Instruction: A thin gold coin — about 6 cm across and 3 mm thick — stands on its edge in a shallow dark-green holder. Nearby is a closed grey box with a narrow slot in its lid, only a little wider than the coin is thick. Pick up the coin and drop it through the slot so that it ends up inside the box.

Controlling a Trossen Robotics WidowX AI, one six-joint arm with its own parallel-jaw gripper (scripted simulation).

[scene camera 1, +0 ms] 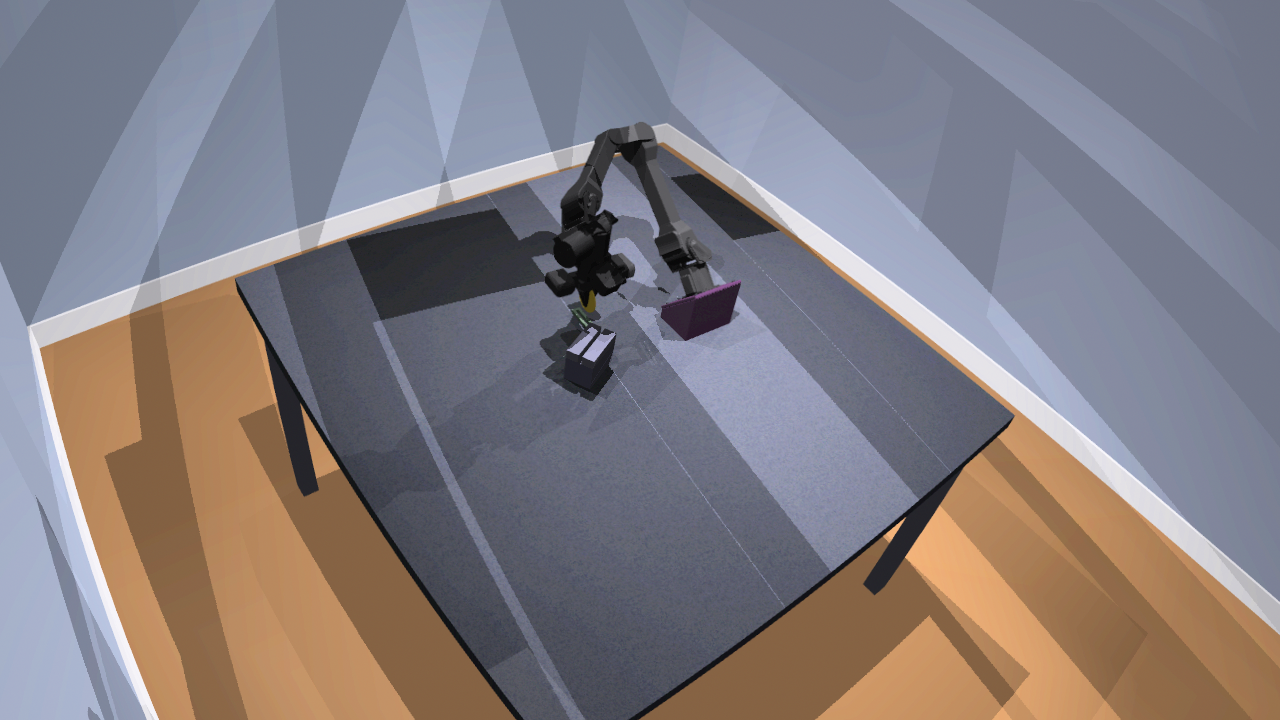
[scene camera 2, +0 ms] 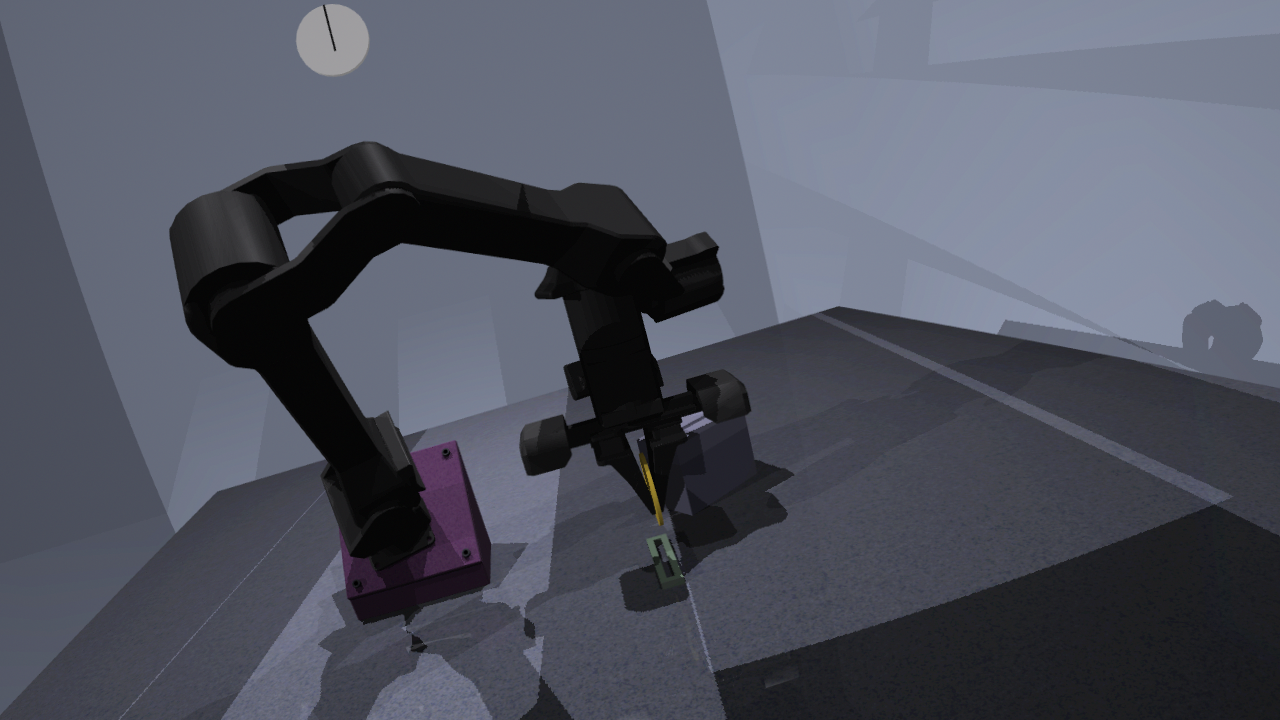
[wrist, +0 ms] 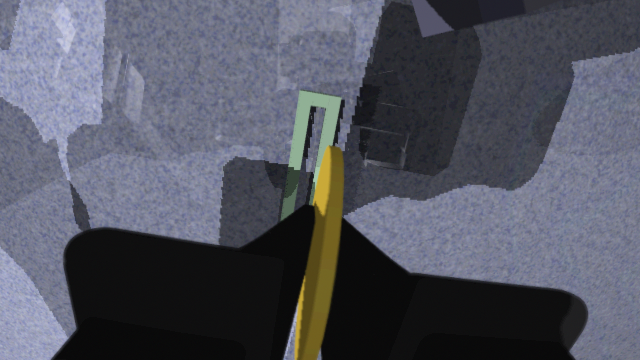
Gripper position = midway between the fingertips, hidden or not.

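In scene camera 2 I see my gripper [scene camera 2: 657, 511]. Scene camera 1 shows my gripper [scene camera 1: 586, 305] too, and in the wrist view I can see my gripper [wrist: 316, 218] as well. My gripper carries a gold coin.
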